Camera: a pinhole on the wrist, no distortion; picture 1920 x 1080 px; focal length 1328.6 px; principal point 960.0 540.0 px. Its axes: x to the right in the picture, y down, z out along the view. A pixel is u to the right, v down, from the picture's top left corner.
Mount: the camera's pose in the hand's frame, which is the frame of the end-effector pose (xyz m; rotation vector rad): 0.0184 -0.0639 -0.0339 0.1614 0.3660 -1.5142
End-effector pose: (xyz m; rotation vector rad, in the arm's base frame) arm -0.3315 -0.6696 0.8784 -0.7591 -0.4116 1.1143
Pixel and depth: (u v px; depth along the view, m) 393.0 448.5 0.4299
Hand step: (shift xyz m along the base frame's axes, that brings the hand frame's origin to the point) -0.2398 0.1786 0.3178
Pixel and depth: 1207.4 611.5 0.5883
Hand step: -0.0223 0.1967 0.5768
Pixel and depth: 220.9 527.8 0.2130
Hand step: -0.1005 0.1036 0.1535
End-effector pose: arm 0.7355 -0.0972 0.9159 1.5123 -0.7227 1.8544
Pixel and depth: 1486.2 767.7 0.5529
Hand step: 0.5650 0.0163 0.2730
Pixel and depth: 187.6 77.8 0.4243
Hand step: 0.2888 -0.3697 0.0144
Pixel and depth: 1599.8 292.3 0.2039
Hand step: 0.2517 0.0516 0.0394
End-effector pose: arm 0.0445 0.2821 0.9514 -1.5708 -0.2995 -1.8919
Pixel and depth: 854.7 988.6 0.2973
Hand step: 0.0978 0.1821 0.2393
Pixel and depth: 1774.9 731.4 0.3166
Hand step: -0.0673 0.3353 0.2302
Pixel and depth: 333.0 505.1 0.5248
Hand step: 0.4210 0.2794 0.2061
